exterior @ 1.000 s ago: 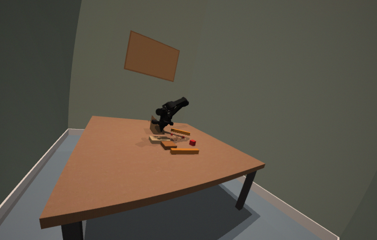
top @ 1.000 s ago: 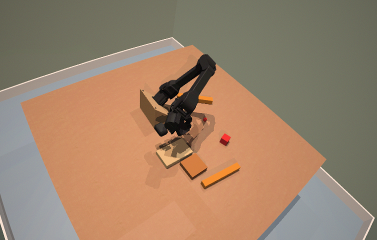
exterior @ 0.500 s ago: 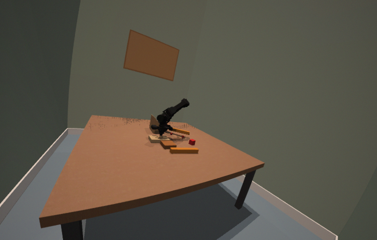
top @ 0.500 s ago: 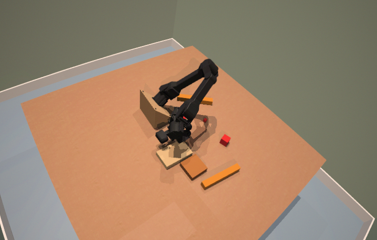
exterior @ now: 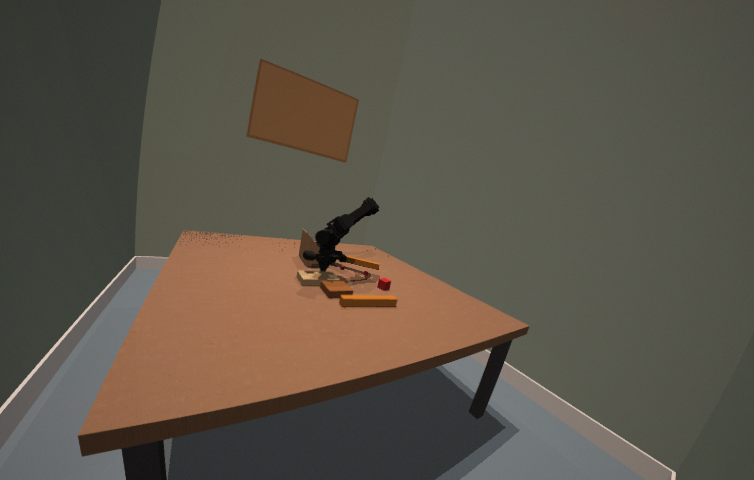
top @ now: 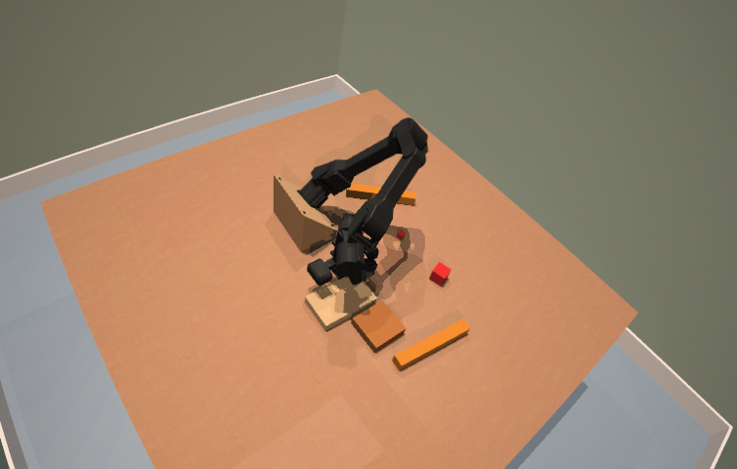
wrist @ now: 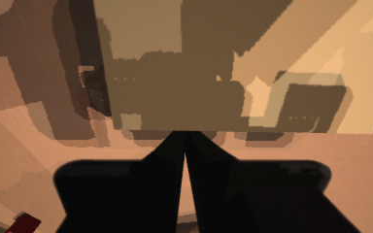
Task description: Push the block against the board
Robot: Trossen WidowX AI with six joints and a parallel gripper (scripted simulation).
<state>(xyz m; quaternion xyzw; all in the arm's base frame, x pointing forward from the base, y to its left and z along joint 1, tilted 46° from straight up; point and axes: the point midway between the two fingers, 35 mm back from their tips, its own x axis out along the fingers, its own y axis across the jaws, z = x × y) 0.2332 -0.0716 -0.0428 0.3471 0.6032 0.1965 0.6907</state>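
Right now the pale tan flat slab is 50 mm ahead of my gripper tip, 50 mm to the right of it and 10 mm above it. Round my gripper tip: orange-brown square block: 170 mm ahead, 20 mm to the right, 10 mm above.
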